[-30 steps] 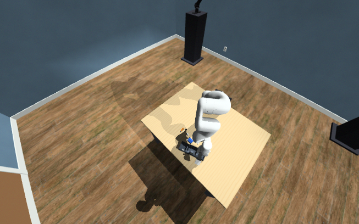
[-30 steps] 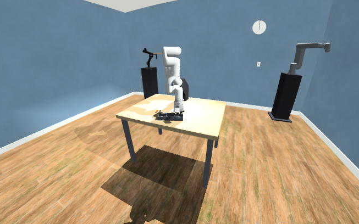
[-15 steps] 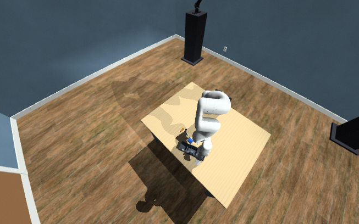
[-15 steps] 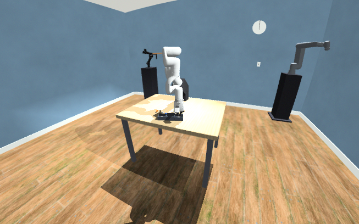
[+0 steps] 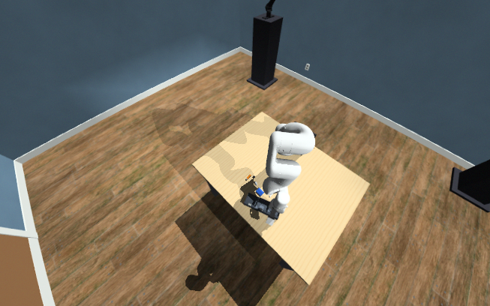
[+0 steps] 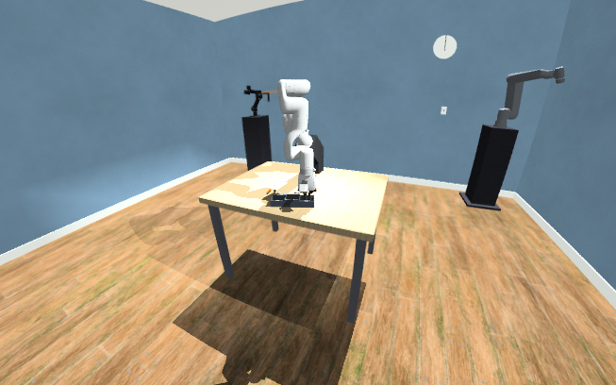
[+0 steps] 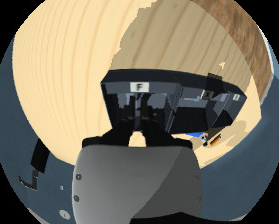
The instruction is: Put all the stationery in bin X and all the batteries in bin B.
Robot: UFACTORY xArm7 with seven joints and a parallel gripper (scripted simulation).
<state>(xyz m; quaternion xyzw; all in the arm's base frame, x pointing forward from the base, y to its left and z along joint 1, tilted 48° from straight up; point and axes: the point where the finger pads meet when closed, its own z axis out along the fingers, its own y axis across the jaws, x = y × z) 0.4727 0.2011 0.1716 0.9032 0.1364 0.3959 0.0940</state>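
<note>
The orange battery is 8 cm behind my hand, 30 cm to the right of it and 4 cm below it. Round my hand: dark double bin 3 cm ahead, 8 cm to the right, 2 cm below; pencil sharpener 8 cm behind, 22 cm to the right, 3 cm below; blue block 5 cm behind, 16 cm to the right, 4 cm below.
</note>
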